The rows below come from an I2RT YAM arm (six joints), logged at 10 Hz.
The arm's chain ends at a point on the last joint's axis. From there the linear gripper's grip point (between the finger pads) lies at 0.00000 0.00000 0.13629 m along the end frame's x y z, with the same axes.
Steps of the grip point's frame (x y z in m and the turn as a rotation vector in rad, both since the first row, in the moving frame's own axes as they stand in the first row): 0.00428, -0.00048, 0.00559, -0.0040, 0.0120, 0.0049; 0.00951, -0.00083, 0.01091, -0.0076, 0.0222, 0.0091; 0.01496, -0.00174, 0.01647, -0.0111, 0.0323, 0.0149; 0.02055, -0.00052, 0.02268, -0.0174, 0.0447, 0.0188; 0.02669, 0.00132, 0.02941, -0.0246, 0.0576, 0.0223; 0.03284, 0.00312, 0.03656, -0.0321, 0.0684, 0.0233; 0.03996, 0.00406, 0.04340, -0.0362, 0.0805, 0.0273; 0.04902, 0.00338, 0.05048, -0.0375, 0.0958, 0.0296; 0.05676, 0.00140, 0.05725, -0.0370, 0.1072, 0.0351; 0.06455, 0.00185, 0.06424, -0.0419, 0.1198, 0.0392
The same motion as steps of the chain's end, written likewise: 0.00265, -0.00103, 0.00560, -0.0040, 0.0120, 0.0049; 0.00649, -0.00188, 0.01095, -0.0076, 0.0222, 0.0091; 0.01057, -0.00329, 0.01655, -0.0111, 0.0323, 0.0149; 0.01448, -0.00295, 0.02284, -0.0174, 0.0447, 0.0188; 0.01888, -0.00212, 0.02968, -0.0246, 0.0576, 0.0223; 0.02358, -0.00136, 0.03695, -0.0321, 0.0684, 0.0233; 0.02907, -0.00102, 0.04393, -0.0362, 0.0805, 0.0273; 0.03606, -0.00191, 0.05120, -0.0375, 0.0958, 0.0296; 0.04227, -0.00389, 0.05813, -0.0370, 0.1072, 0.0351; 0.04838, -0.00416, 0.06534, -0.0419, 0.1198, 0.0392
